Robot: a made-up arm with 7 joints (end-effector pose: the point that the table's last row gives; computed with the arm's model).
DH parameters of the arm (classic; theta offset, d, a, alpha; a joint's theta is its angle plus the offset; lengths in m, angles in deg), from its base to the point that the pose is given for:
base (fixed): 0 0 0 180
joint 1: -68.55 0 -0.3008 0
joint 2: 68.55 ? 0.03 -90
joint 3: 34.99 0 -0.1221 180
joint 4: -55.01 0.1 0.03 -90
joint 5: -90 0.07 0.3 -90
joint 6: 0 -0.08 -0.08 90
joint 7: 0 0.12 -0.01 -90
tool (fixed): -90 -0.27 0 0
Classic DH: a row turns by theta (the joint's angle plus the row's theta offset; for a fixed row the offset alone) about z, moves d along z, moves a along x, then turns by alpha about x.
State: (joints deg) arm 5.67 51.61 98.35 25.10 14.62 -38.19 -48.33
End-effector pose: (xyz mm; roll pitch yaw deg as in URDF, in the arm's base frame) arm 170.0 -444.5 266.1 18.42 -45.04 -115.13
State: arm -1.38 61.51 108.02 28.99 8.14 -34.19 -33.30
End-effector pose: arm 247.0 -533.0 342.3 38.53 -52.84 -127.18
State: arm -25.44 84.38 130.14 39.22 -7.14 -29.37 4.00
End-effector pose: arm 472.0 -594.9 543.8 95.85 -60.50 -157.69
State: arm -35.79 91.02 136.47 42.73 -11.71 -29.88 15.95
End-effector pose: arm 561.7 -550.2 600.8 113.11 -59.16 -163.12
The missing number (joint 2, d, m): -0.43
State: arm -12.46 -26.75 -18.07 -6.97 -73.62 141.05 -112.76
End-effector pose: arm -256.3 -68.4 -193.1 -40.73 26.24 -152.19
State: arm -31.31 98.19 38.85 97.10 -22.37 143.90 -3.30
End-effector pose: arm 259.2 207.6 37.4 50.42 -34.69 71.62
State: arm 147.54 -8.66 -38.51 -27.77 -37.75 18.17 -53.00
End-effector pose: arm -170.1 201.4 202.4 -86.46 21.38 -123.53
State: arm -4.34 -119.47 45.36 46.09 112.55 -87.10 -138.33
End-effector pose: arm 71.7 -378.0 447.2 36.60 67.36 -151.98
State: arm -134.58 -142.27 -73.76 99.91 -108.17 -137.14 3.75
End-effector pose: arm -39.7 91.8 631.8 -64.25 34.16 -68.30
